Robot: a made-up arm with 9 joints. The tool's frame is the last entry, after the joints. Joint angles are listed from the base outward. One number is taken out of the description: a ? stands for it. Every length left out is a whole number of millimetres.
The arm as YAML. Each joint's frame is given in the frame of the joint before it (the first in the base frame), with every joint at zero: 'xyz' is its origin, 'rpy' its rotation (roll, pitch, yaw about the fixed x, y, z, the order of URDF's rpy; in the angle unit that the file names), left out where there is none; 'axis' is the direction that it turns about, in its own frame. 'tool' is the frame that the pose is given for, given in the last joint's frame.
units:
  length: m
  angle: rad
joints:
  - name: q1
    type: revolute
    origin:
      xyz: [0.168, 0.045, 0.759]
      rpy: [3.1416, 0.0, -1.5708]
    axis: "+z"
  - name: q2
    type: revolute
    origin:
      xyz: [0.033, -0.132, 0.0]
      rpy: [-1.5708, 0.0, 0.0]
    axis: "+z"
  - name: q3
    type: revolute
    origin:
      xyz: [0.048, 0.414, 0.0]
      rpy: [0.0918, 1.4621, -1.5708]
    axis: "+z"
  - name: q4
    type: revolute
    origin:
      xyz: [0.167, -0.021, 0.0]
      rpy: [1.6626, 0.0, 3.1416]
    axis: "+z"
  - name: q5
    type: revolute
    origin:
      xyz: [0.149, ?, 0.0]
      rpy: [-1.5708, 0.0, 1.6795]
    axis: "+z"
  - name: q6
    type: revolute
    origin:
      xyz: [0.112, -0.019, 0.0]
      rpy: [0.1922, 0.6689, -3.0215]
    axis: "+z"
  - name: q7
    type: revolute
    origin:
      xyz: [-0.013, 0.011, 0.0]
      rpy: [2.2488, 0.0, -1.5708]
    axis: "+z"
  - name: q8
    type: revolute
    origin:
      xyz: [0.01, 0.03, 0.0]
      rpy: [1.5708, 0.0, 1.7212]
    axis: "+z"
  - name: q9
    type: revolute
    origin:
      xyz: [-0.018, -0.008, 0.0]
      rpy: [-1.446, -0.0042, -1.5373]
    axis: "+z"
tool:
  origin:
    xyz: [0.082, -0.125, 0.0]
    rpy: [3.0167, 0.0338, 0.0]
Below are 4 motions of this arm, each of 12 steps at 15 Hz.
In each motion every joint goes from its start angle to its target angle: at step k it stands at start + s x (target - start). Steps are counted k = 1, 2, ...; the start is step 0. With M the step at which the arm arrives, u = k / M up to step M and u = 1 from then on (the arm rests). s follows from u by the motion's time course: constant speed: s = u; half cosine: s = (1 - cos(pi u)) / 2; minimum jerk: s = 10 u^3 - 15 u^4 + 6 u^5.
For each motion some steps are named. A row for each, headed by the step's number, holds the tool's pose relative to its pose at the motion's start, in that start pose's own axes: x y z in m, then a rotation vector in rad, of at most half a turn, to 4 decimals.
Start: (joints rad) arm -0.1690 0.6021 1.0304 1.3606 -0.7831 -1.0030 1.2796 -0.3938 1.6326
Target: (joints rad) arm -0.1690 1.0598 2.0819 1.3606 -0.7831 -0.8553 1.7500 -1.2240 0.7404
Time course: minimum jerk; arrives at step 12
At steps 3, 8, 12:
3: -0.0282 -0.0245 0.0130 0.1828 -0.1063 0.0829
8: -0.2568 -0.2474 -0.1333 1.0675 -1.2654 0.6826
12: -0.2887 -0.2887 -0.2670 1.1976 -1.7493 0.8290

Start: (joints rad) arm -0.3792 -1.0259 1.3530 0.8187 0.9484 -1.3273 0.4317 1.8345 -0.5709
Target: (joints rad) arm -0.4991 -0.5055 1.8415 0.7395 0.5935 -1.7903 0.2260 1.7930 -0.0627
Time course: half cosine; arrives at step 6
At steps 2, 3, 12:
2: 0.0209 -0.0417 0.0374 -0.1686 -0.2118 -0.2621
3: 0.0269 -0.0945 0.0922 -0.2822 -0.4212 -0.5571
12: -0.0315 -0.2215 0.2193 -0.3539 -0.7856 -1.2261

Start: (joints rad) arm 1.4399 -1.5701 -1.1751 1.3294 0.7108 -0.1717 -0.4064 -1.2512 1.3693
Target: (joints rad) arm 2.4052 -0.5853 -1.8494 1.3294 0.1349 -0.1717 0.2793 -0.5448 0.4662
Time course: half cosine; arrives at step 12
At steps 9, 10, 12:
9: -0.3090 0.0962 0.1021 -1.0387 1.0501 0.7135
10: -0.3194 0.1112 0.1227 -1.0524 1.2147 0.8094
12: -0.3240 0.1242 0.1414 -1.0494 1.3564 0.8939

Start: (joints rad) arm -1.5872 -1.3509 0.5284 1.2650 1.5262 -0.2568 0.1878 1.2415 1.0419
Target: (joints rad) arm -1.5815 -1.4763 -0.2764 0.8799 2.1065 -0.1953 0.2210 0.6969 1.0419
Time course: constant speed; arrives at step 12
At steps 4, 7, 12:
4: -0.0474 -0.0233 -0.0277 0.1744 0.3405 -0.2392
7: -0.0853 -0.0378 -0.0366 0.2754 0.5713 -0.4577
12: -0.1493 -0.0579 -0.0304 0.3500 0.9022 -0.8808

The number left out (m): 0.06
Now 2 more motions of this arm.
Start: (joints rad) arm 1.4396 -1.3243 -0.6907 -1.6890 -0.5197 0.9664 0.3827 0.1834 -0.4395
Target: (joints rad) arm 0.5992 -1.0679 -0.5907 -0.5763 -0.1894 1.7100 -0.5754 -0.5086 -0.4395
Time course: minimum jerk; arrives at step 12
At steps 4, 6, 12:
4: 0.0677 -0.0723 0.0405 0.3002 -0.3001 -0.0952
6: 0.1379 -0.1939 0.0461 0.7066 -0.7084 -0.3204
12: 0.1997 -0.3846 -0.1247 1.3929 -1.2559 -0.9990

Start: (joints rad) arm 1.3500 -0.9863 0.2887 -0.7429 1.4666 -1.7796 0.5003 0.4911 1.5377
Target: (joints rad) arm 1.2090 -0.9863 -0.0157 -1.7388 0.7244 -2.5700 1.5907 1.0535 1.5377
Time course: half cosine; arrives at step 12
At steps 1, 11, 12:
1: 0.0009 0.0007 0.0054 0.0081 -0.0450 0.0029
11: -0.0600 -0.1567 0.2478 1.7842 -1.1008 -0.4651
12: -0.0585 -0.1611 0.2476 1.8274 -1.0761 -0.4717

